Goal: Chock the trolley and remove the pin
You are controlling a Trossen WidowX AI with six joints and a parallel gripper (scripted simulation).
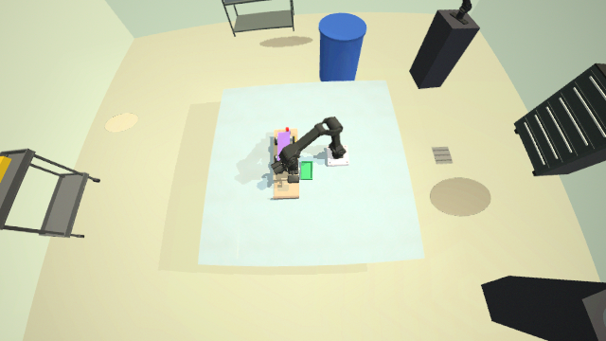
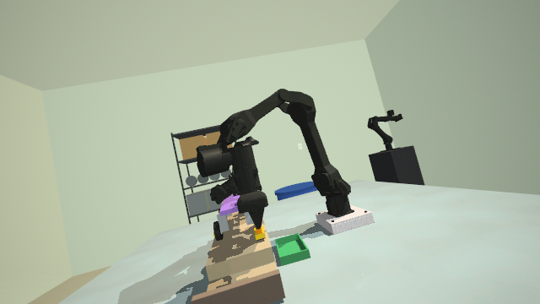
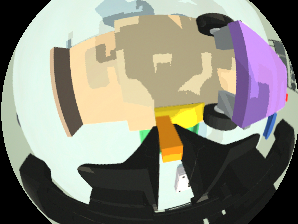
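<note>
Now: the yellow chock 20 mm to the right of my gripper tip and 10 mm below it. Also, from my gripper tip: green tray: 100 mm below, 70 mm behind, 20 mm to the right; then tan ramp: 130 mm to the right, 50 mm below, 40 mm ahead; then trolley: 140 mm to the right, 40 mm ahead, 20 mm above.
</note>
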